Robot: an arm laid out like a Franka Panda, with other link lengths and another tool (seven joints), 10 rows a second.
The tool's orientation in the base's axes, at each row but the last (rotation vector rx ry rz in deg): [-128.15 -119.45 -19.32]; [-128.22 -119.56 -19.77]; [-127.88 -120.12 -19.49]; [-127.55 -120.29 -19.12]
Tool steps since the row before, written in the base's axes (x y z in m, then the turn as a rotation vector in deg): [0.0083 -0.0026 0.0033 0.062 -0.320 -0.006]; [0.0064 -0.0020 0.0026 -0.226 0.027 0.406]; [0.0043 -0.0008 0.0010 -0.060 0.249 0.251]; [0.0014 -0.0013 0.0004 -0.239 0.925 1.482]
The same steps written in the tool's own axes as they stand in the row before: [-0.0014 0.0088 -0.0028 -0.310 0.087 -0.050]; [-0.0011 0.0068 -0.0022 0.097 -0.183 -0.417]; [-0.0004 0.0044 -0.0006 0.291 -0.051 -0.203]; [-0.0011 0.0015 -0.0005 1.190 -0.150 -1.292]
